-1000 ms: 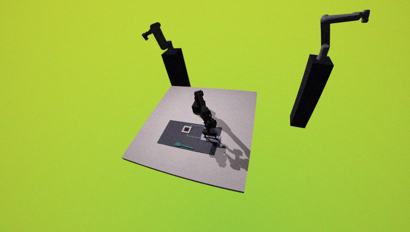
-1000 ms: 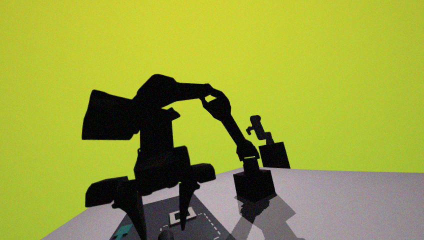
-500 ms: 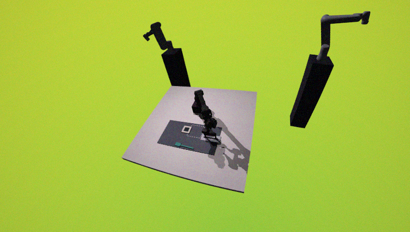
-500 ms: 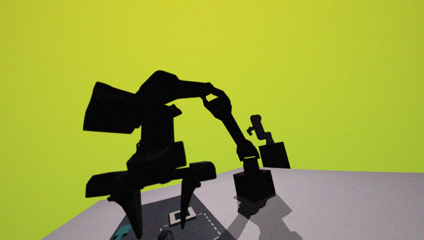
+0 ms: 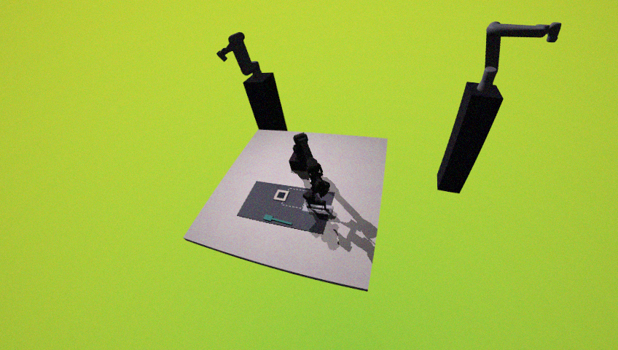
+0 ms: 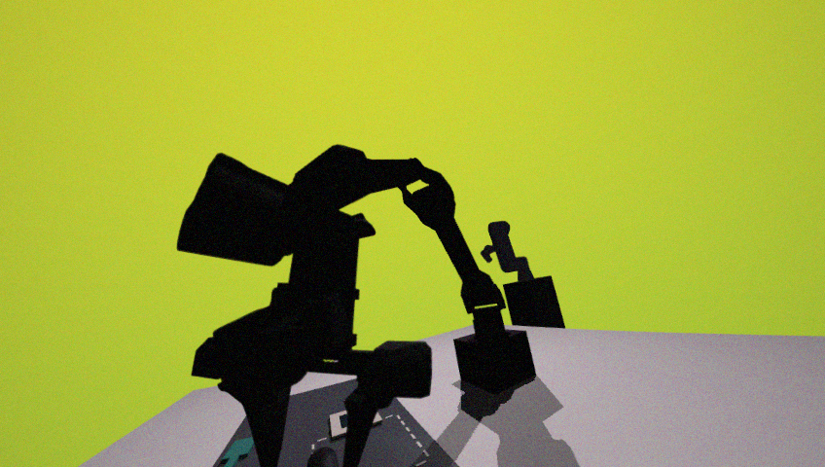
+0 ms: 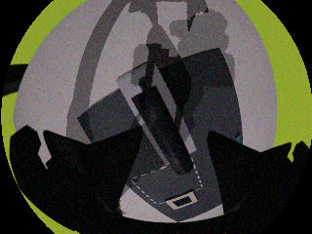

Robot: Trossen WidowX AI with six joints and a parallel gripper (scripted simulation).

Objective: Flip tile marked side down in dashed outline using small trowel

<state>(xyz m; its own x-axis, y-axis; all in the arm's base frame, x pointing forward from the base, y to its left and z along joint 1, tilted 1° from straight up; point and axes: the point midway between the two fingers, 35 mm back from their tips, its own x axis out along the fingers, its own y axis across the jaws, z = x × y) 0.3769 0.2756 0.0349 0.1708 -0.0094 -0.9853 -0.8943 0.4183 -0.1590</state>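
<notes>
The small trowel lies 1 cm behind my gripper tip, 1 cm to the left of it and 7 cm below it. Round my gripper tip: teal tool-shaped piece 16 cm ahead, 27 cm to the right, 10 cm below; then dark mat 2 cm ahead, 25 cm to the right, 13 cm below; then tan tile 5 cm behind, 31 cm to the right, 10 cm below.
</notes>
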